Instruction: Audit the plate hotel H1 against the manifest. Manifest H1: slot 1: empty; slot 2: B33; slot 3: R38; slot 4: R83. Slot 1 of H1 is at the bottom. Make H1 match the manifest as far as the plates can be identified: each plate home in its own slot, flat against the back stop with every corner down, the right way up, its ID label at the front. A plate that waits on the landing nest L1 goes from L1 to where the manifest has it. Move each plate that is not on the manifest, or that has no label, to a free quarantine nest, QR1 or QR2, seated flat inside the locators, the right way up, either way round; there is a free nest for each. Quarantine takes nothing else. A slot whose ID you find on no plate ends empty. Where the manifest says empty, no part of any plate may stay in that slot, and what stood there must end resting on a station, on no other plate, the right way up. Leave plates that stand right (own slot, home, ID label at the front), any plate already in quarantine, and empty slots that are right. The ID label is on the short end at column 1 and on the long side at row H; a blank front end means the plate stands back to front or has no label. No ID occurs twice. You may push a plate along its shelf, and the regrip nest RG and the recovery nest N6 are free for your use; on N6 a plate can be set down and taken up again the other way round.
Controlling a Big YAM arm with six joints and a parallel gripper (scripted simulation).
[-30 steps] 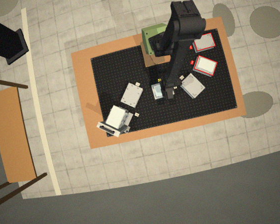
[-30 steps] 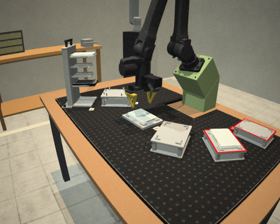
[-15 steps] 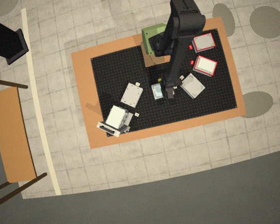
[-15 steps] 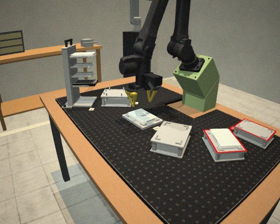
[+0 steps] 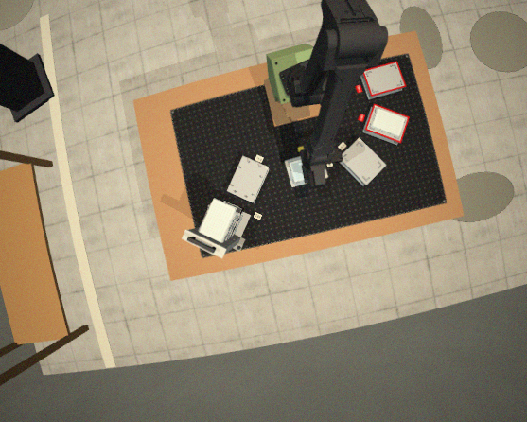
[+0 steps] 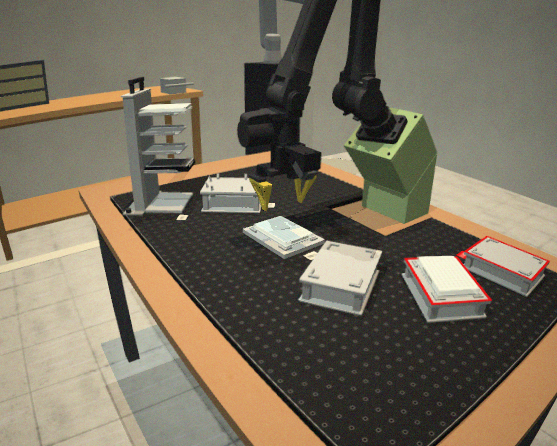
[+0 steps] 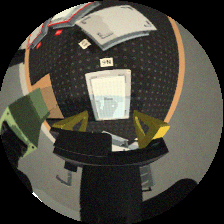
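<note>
Now: hand 9 cm above the flat nest. Round my hand: dark plate: 38 cm to the right, 4 cm ahead, 3 cm above; plate hotel H1: 44 cm to the right, 9 cm ahead, 7 cm above; N6 tag: 10 cm to the left, 9 cm below, 2 cm ahead.
</note>
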